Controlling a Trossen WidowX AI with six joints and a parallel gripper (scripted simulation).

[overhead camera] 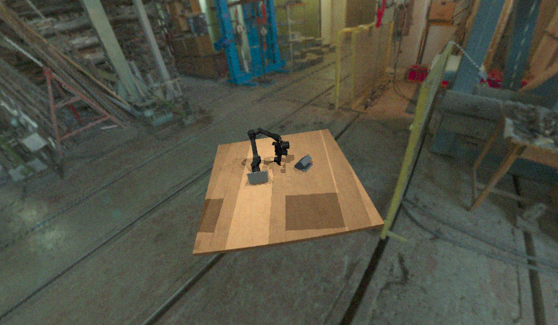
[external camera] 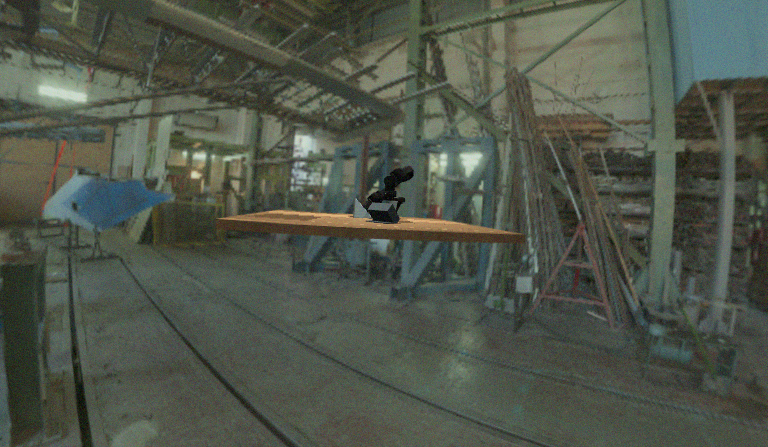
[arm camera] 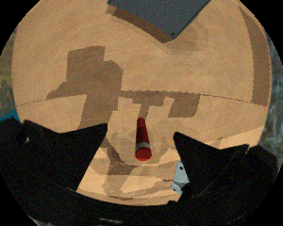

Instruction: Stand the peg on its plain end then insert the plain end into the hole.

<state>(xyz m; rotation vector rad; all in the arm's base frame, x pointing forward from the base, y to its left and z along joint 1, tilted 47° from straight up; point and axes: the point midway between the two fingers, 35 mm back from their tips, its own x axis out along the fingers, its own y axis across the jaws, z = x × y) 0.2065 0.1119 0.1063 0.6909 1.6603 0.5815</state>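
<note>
Right now my gripper tip is 21 cm short of the dark sloped panel and 3 cm to the left of it. The rest, counted from my gripper tip: red peg (2 cm above).
</note>
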